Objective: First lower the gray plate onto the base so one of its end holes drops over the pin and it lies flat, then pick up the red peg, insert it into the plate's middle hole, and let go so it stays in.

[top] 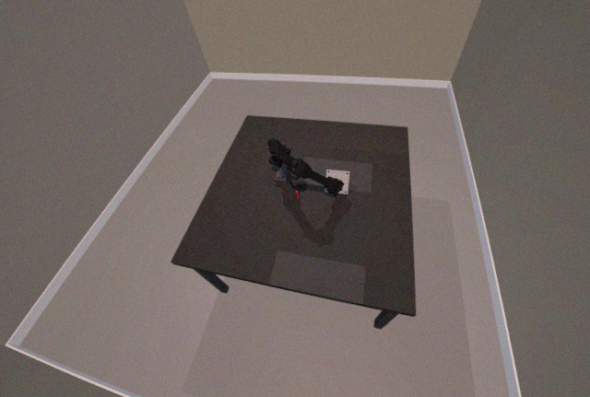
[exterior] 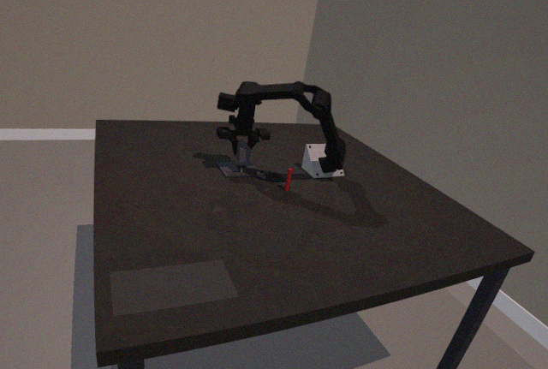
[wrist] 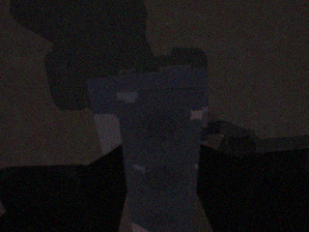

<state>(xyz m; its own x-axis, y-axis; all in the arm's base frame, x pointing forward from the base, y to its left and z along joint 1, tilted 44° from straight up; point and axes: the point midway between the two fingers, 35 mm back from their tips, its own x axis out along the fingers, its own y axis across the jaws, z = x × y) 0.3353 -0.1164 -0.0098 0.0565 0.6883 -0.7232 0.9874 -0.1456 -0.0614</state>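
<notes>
My gripper tip is now 1 cm to the right of the flat gray base and 5 cm above it. Round my gripper tip: gray plate (3 cm above); red peg (10 cm behind, 18 cm to the left, 2 cm below).
</notes>
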